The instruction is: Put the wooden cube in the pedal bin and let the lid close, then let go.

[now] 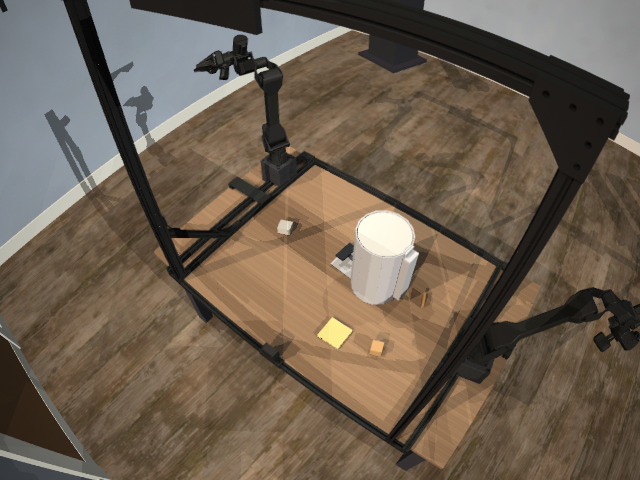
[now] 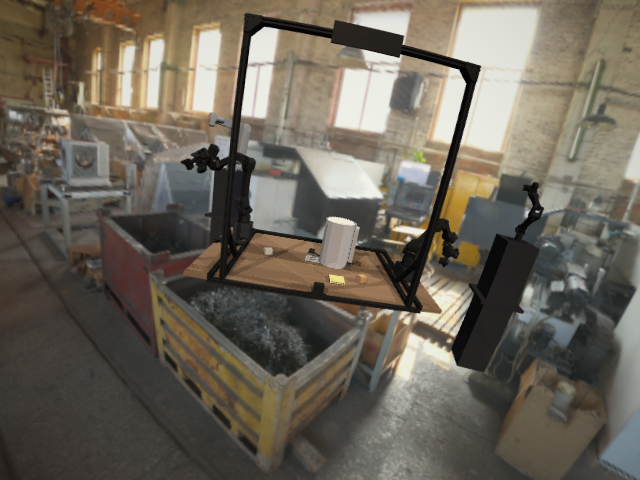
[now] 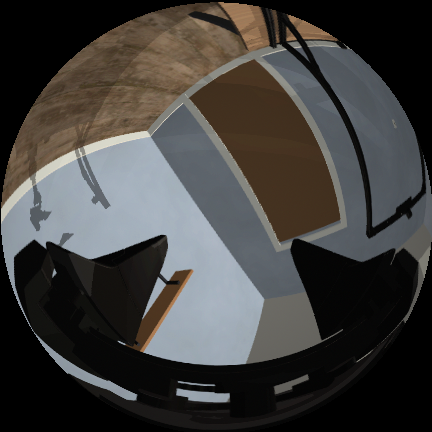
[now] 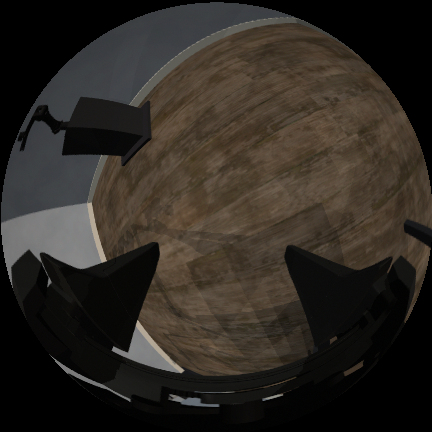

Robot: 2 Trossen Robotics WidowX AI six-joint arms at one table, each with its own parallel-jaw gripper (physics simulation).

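Observation:
The wooden cube, small and orange-brown, rests on the table near the yellow square. The white pedal bin stands upright; its lid is closed, and its dark pedal is on the left side of the bin. The inside of the bin is hidden. My left gripper is open and empty, raised beyond the table's left side, far from the cube. My right gripper is open and empty, out beyond the table's right side, away from cube and bin.
A yellow square lies left of the cube. A whitish block is at the table's left part. A thin orange piece is right of the bin. A black frame rises around the table.

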